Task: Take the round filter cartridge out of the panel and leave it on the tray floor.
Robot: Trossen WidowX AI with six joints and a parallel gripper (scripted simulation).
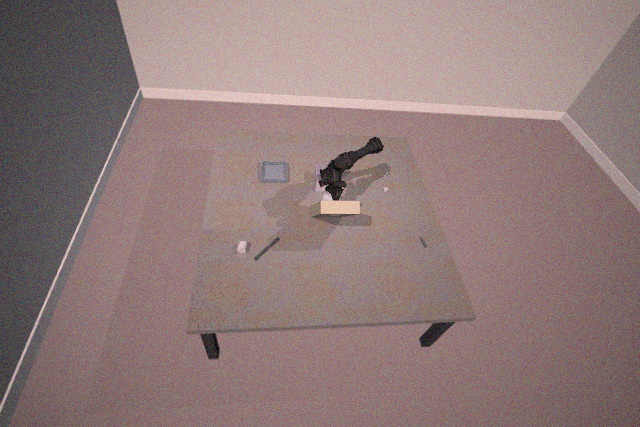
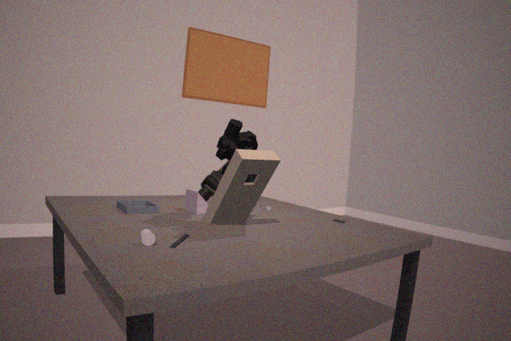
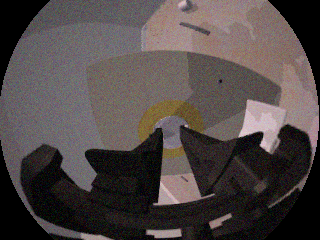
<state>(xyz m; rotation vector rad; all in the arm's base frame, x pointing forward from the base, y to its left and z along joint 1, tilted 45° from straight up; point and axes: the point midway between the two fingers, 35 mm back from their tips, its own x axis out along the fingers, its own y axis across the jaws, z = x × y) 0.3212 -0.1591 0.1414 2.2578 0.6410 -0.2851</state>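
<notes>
Right now the tan service panel is 80 mm below my gripper tip and 40 mm behind it. The rest, counted from my gripper tip: blue-grey tray: 430 mm behind, 270 mm to the right, 220 mm below; short dark piece: 510 mm to the left, 230 mm below, 90 mm ahead; round filter cartridge: 10 mm below, 10 mm ahead.
</notes>
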